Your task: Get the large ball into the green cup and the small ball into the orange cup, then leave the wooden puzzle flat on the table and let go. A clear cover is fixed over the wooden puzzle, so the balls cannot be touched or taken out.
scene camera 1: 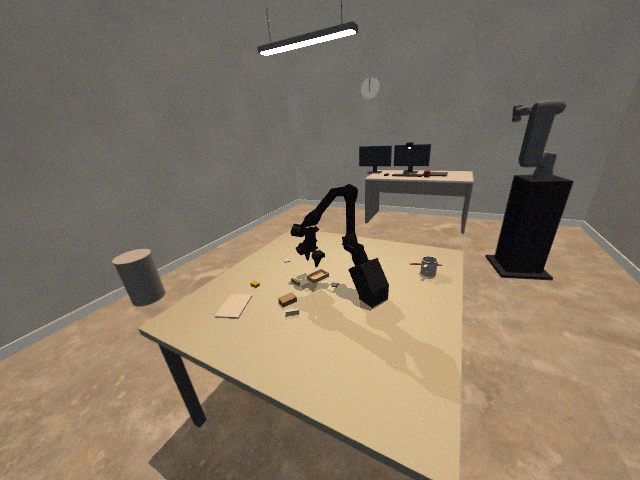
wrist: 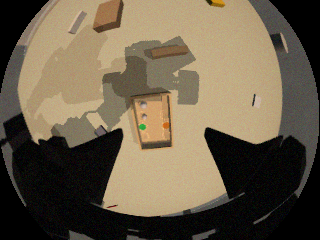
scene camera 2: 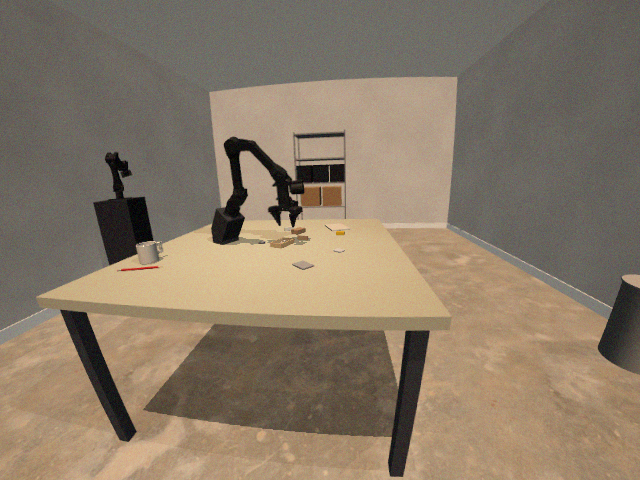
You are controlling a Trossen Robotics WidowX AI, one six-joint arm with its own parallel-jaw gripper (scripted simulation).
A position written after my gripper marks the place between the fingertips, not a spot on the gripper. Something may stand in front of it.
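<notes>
A wooden puzzle (wrist: 152, 115) and my gripper (wrist: 164, 132) are visible.
</notes>
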